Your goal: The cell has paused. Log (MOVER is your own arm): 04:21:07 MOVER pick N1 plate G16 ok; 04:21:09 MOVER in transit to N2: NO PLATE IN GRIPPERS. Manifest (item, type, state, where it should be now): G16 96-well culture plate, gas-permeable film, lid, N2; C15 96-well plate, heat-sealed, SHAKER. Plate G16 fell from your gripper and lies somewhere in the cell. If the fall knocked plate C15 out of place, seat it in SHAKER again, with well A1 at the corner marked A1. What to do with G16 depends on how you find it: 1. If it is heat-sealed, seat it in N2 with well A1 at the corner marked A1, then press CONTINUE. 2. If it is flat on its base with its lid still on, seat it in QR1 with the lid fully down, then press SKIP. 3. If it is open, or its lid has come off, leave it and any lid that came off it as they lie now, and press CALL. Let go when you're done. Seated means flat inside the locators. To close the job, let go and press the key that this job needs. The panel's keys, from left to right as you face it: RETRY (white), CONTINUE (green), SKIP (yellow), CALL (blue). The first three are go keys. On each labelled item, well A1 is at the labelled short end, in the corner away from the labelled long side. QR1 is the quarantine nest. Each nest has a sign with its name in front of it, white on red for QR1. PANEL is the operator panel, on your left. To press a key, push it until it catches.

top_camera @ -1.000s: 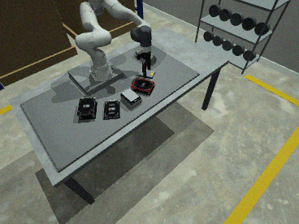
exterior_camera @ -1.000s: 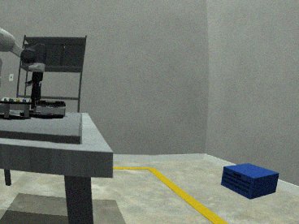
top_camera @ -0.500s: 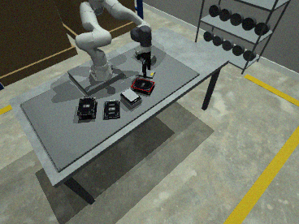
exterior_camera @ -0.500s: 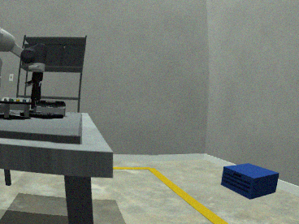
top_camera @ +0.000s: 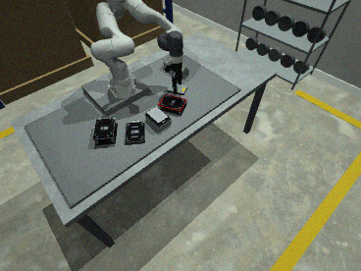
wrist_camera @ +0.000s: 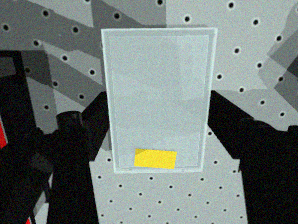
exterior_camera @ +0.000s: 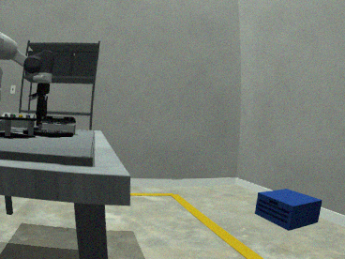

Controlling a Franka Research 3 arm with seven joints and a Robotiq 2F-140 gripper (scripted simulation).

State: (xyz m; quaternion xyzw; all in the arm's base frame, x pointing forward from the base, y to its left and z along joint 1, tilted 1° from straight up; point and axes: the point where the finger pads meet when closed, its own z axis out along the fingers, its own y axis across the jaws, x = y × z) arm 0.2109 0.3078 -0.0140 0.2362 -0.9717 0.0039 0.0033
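Right now the plate lid is 10 mm below my hand. Also, from my hand: blue CALL key (120 mm to the left, 110 mm behind, 40 mm above); QR1 nest (140 mm to the right, 110 mm ahead, 10 mm above); yellow SKIP key (160 mm behind, 120 mm to the left, 40 mm above).
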